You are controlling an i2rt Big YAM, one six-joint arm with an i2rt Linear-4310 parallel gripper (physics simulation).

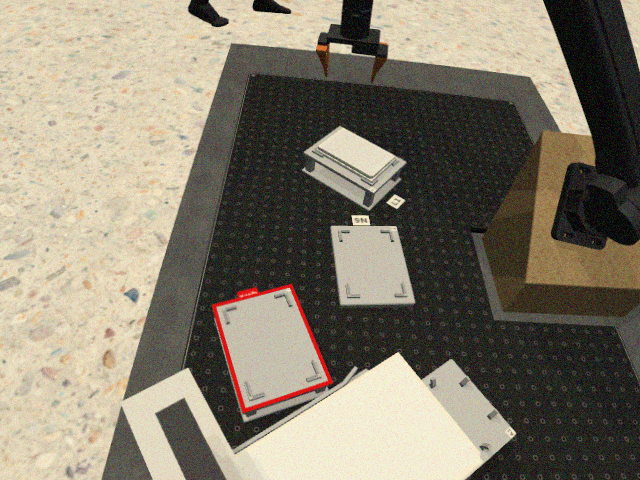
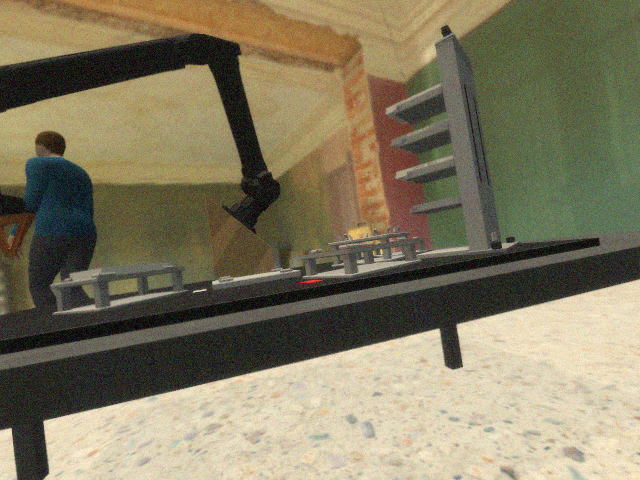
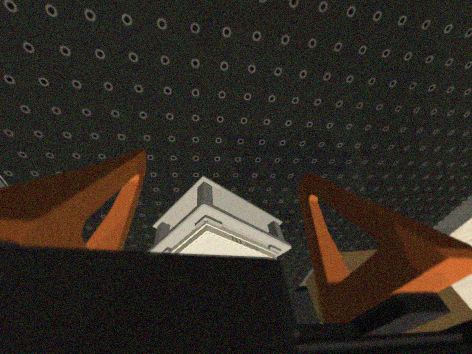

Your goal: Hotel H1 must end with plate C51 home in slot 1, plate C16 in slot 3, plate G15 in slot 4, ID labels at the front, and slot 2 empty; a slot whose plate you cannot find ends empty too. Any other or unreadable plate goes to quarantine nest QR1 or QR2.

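Places are measured from the arm's base along level axes (x right, y ahead, z up), in metres.
Where they show: gripper, fingertip midpoint: [image 1: 349, 78] [image 3: 230, 170]; arm's base, link origin: [image 1: 583, 206] [image 2: 237, 223].
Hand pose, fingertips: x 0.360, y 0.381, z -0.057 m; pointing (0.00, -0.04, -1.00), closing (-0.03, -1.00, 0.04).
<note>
Things, the pixels of their top centre, and the offset from my fingertips. "spot": a spot on its surface instead.
- cream plate, top centre: [image 3: 224, 261] [image 1: 356, 150] [image 2: 122, 266] dx -0.187, dy -0.033, dz -0.042 m
- grey raised nest, surface spot: [image 3: 175, 215] spot: dx -0.167, dy +0.036, dz -0.101 m
- low nest, top centre: [image 1: 371, 260] [image 2: 254, 273] dx -0.409, dy -0.076, dz -0.088 m
- red-rimmed nest, top centre: [image 1: 269, 340] [image 2: 358, 243] dx -0.594, dy +0.062, dz -0.060 m
- large cream surface, surface spot: [image 1: 372, 423] spot: dx -0.783, dy -0.030, dz +0.224 m
- grey pegged nest, top centre: [image 1: 442, 425] [image 2: 367, 231] dx -0.690, dy -0.161, dz -0.030 m
My gripper [image 1: 349, 79] [image 3: 230, 170] is open and empty, high over the far mat edge, beyond the raised nest. A cream plate [image 1: 357, 150] [image 3: 222, 244] lies flat on that grey raised nest [image 1: 338, 180] [image 3: 175, 215]; its small edge marks are unreadable. The label beside it [image 1: 395, 200] looks like L1. A low nest [image 1: 372, 266] [image 2: 258, 280], labelled N6, shows no plate. The red-rimmed nest [image 1: 271, 346] shows no plate; its red label [image 1: 247, 293] is unreadable. Hotel [image 2: 457, 144] has four shelves; I cannot tell which slots hold plates.
A large cream surface [image 1: 372, 423], seen from above at the hotel, hides part of a grey pegged nest [image 1: 457, 392]. The wooden base block [image 1: 563, 258] of the arm stands at the right. More raised nests [image 2: 351, 260] stand near the hotel. A person [image 2: 59, 191] stands behind the table.
</note>
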